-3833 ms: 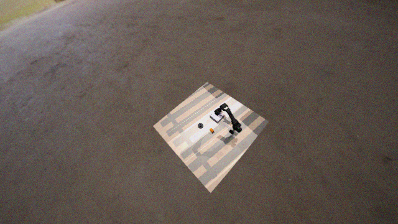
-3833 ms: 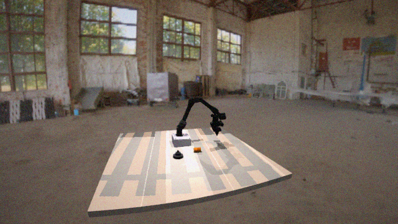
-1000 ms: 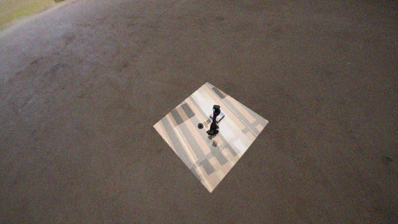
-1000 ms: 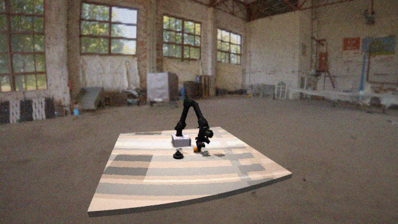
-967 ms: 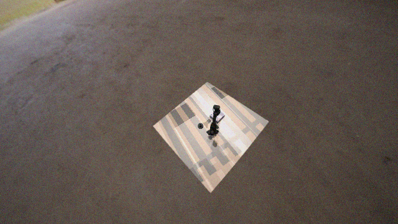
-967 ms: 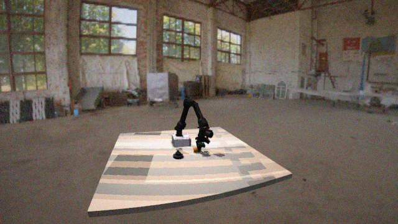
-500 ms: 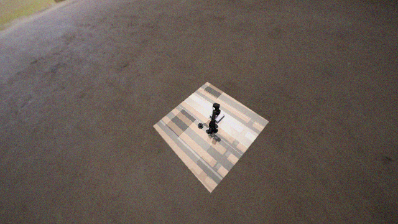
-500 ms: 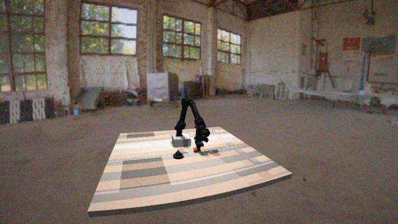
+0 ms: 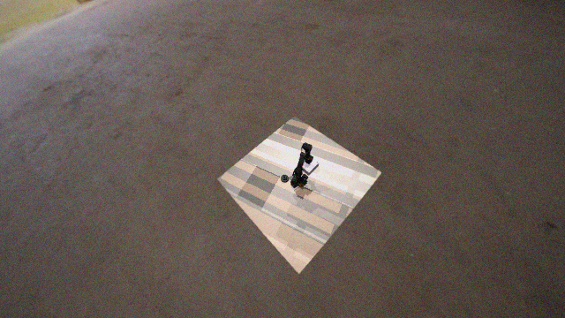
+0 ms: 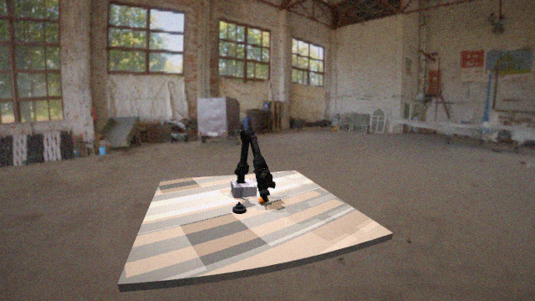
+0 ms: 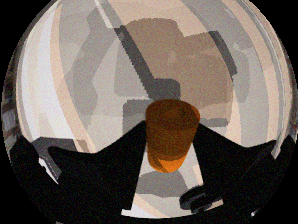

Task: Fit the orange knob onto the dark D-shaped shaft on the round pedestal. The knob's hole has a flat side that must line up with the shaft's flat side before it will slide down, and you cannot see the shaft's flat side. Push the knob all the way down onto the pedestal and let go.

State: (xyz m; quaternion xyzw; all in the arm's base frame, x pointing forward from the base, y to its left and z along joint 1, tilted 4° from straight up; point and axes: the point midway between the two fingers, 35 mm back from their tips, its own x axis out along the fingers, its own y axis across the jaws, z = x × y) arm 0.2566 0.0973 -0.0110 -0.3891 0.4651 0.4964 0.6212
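Right now my gripper tip is 19 cm to the left of the dark round pedestal, 5 cm short of it and 1 cm below it. The rest, counted from my gripper tip: orange knob (1 cm to the right, 1 cm above).
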